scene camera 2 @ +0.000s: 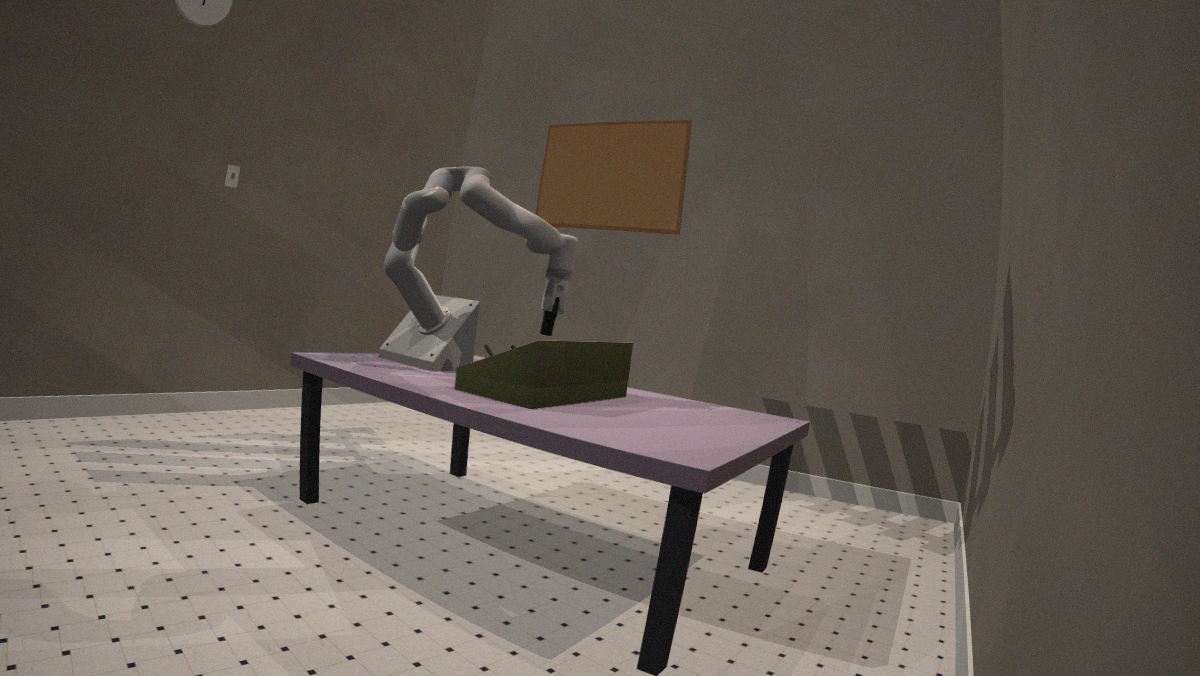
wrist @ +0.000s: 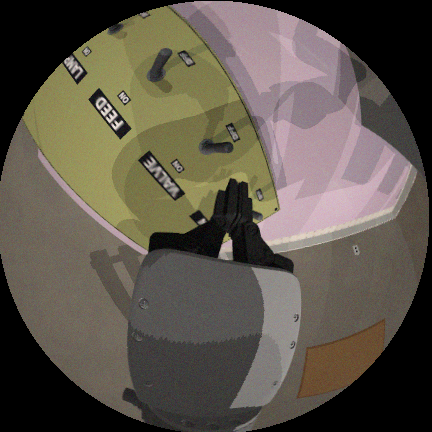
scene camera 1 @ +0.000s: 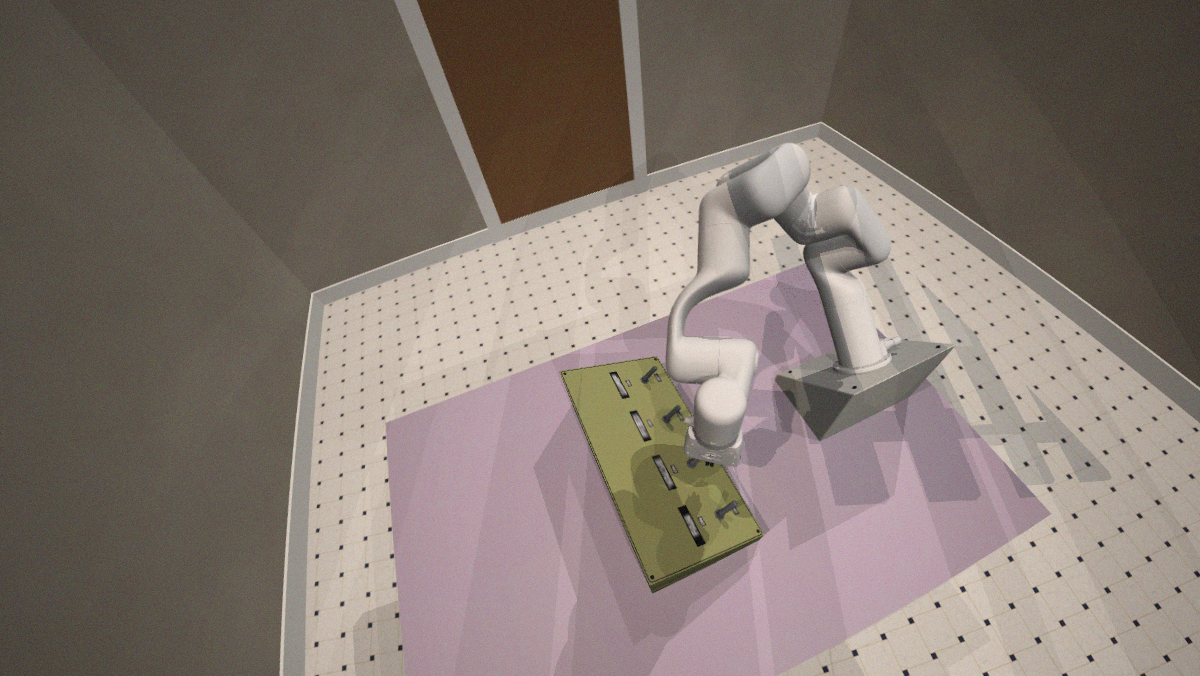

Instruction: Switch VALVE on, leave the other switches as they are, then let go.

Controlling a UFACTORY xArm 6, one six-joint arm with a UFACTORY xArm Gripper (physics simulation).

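Pixels of known places: gripper, fingertip midpoint: [scene camera 2: 545, 335] [wrist: 233, 190] [scene camera 1: 710, 459]; arm's base, origin of the base link: [scene camera 2: 433, 321] [scene camera 1: 862, 363].
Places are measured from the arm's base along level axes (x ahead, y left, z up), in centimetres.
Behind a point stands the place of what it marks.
The VALVE lever [wrist: 216, 147] {x 43.1, y 8.3, z -2.8 cm} [scene camera 1: 692, 462] {x 44.8, y 9.1, z -4.5 cm} leans toward its OFF plate [wrist: 233, 132] {x 41.2, y 8.4, z -7.3 cm}, away from its ON plate [wrist: 177, 166] {x 49.1, y 9.6, z -3.9 cm} and the VALVE label [wrist: 161, 175] {x 51.4, y 9.7, z -2.9 cm} [scene camera 1: 664, 471] {x 51.4, y 9.8, z -3.0 cm}. Part of this lever is hidden by the wrist in scene view 1. My gripper [wrist: 233, 190] {x 42.1, y 11.3, z 1.3 cm} [scene camera 2: 546, 333] {x 42.1, y 11.3, z 1.3 cm} is shut and empty above the green panel [scene camera 1: 587, 394] {x 63.2, y -11.4, z 0.6 cm} [scene camera 2: 545, 377] {x 67.7, y -14.4, z -6.9 cm} [wrist: 200, 105] {x 43.9, y 3.5, z -6.6 cm}, beside the VALVE lever in the wrist view. The FEED lever [wrist: 161, 65] {x 45.0, y -2.7, z -3.4 cm} [scene camera 1: 672, 414] {x 45.4, y -2.7, z -3.5 cm} leans toward OFF. The LAMP lever [scene camera 1: 649, 375] {x 47.4, y -14.6, z -3.7 cm} stands at the panel's far end.
A fourth lever [scene camera 1: 727, 509] {x 41.7, y 20.7, z -3.2 cm} [wrist: 257, 216] {x 40.3, y 19.8, z -2.1 cm} stands beyond VALVE, partly covered by the fingers in the wrist view; its label is not readable. The robot base [scene camera 1: 856, 403] {x 8.3, y 9.4, z 2.2 cm} [scene camera 2: 445, 323] {x 6.4, y 0.3, z -0.1 cm} stands on the pink table [scene camera 1: 470, 503] {x 98.4, y 1.3, z -14.7 cm} [scene camera 2: 688, 436] {x 103.5, y -3.1, z -14.7 cm} beside the panel's OFF side.
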